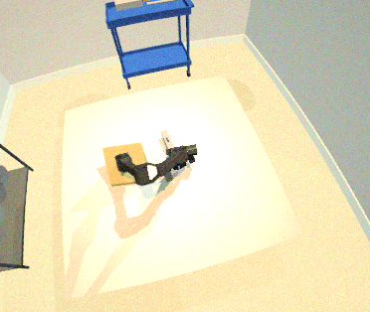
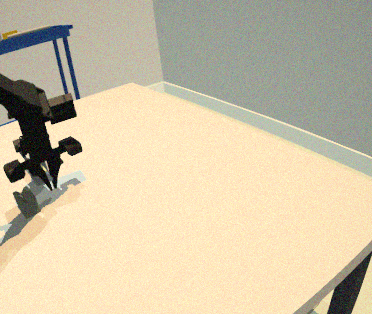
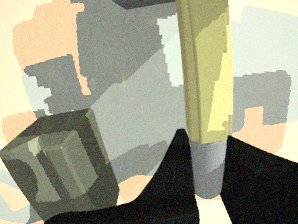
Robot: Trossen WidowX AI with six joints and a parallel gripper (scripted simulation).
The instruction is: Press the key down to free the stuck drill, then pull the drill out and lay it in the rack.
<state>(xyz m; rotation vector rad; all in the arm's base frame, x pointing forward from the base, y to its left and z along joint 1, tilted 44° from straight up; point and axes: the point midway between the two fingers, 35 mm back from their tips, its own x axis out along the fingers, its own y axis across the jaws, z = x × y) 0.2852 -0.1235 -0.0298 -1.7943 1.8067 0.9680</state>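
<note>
Right now the drill is 50 mm to the left of my gripper tip, 40 mm above it and 10 mm behind it. From my gripper tip the other things lie so: grey block fixture (150 mm to the left, 40 mm above, 30 mm behind); grey block (70 mm behind, 30 mm to the right, 10 mm above); dark key (180 mm to the left, 40 mm above, 30 mm behind).
</note>
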